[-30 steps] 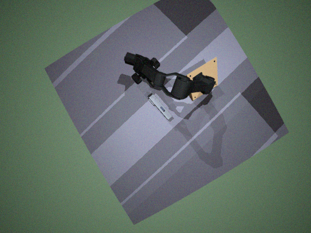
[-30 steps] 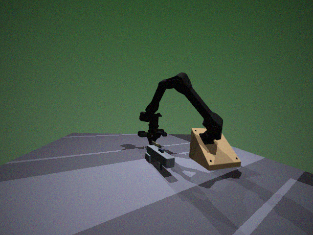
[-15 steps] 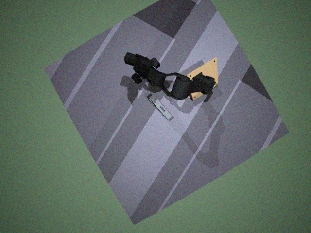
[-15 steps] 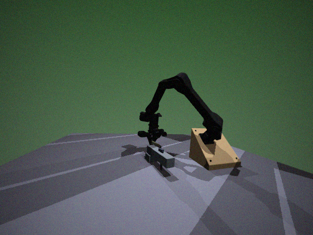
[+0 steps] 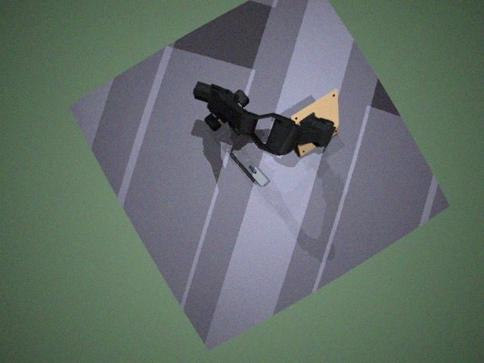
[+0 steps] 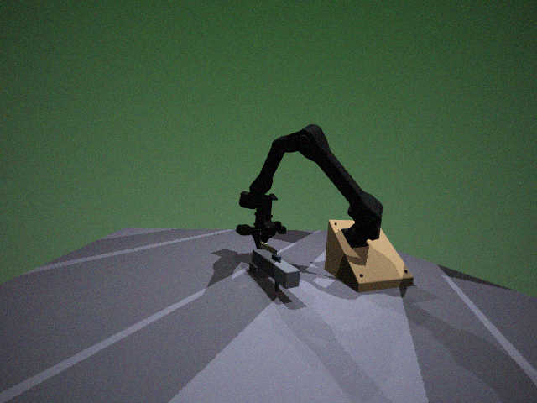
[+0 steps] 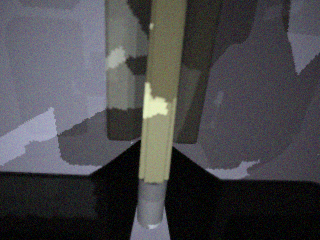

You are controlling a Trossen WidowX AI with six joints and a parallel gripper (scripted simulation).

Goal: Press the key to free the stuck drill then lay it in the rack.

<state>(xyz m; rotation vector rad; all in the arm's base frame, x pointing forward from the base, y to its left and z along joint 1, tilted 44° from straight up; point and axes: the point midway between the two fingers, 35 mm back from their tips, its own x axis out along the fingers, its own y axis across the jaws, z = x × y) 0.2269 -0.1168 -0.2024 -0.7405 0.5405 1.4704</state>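
The drill lies 40 mm to the left of my gripper tip and 30 mm above it. Round my gripper tip: dark key: 250 mm to the left, 50 mm ahead, 40 mm above; then grey-olive block: 50 mm to the left, 10 mm behind, 10 mm above; then dark block: 230 mm to the left, 50 mm ahead, 40 mm above.
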